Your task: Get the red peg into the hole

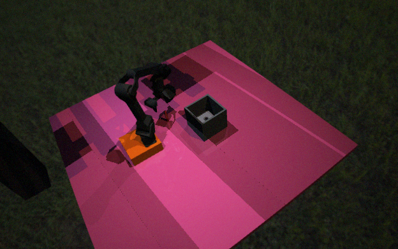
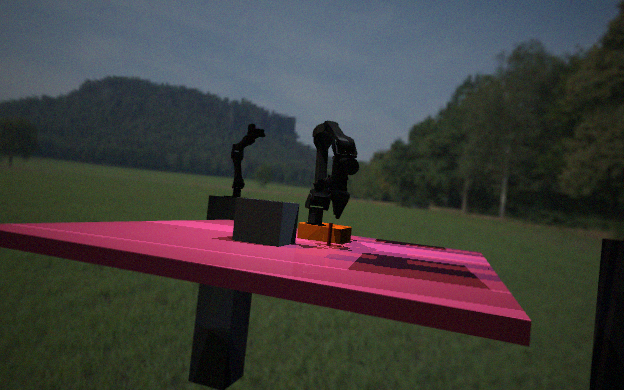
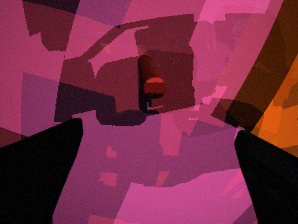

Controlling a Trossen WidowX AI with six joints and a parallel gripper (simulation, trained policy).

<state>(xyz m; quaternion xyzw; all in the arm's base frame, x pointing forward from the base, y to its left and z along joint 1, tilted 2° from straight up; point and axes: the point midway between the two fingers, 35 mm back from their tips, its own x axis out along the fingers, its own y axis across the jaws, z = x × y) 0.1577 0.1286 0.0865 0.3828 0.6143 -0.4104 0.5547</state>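
My gripper tip is 60 mm above the red peg, 10 mm to the left of it and 10 mm short of it. The rest, counted from my gripper tip: plate (190 mm to the right, 170 mm ahead, 60 mm below).
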